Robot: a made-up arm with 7 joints. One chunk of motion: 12 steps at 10 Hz.
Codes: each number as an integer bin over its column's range. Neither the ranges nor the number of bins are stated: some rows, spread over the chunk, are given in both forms.
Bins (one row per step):
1: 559 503 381 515 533 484
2: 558 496 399 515 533 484
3: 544 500 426 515 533 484
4: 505 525 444 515 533 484
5: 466 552 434 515 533 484
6: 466 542 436 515 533 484
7: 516 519 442 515 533 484
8: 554 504 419 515 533 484
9: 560 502 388 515 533 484
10: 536 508 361 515 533 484
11: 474 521 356 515 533 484
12: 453 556 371 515 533 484
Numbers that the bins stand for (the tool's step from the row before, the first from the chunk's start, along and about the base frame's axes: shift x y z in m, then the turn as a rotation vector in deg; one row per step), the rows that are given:
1: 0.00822 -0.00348 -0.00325 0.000 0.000 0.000
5: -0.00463 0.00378 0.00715 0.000 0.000 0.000
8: 0.00753 -0.00333 0.00421 0.000 0.000 0.000
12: -0.00642 0.00437 -0.00521 0.000 0.000 0.000
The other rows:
2: 0.00808 -0.00452 0.00028 0.000 0.000 0.000
3: 0.00615 -0.00393 0.00558 0.000 0.000 0.000
4: 0.00076 -0.00022 0.00911 0.000 0.000 0.000
6: -0.00463 0.00230 0.00754 0.000 0.000 0.000
7: 0.00228 -0.00111 0.00872 0.000 0.000 0.000
9: 0.00836 -0.00363 -0.00188 0.000 0.000 0.000
10: 0.00504 -0.00274 -0.00717 0.000 0.000 0.000
11: -0.00352 -0.00081 -0.00815 0.000 0.000 0.000

